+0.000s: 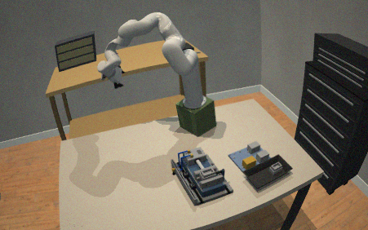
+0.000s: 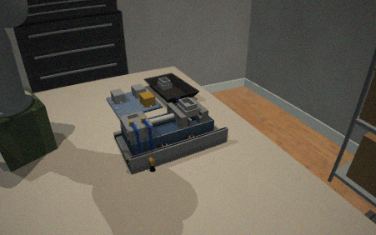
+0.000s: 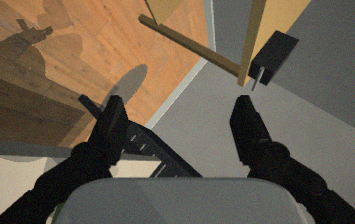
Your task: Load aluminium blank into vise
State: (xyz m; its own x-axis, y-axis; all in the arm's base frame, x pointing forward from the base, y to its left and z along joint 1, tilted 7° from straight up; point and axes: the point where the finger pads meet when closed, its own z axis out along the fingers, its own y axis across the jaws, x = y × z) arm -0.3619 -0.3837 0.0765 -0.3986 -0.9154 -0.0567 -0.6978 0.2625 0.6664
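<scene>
The brass blank lies 780 mm ahead of my hand, 550 mm to the left of it and 200 mm below it.
</scene>
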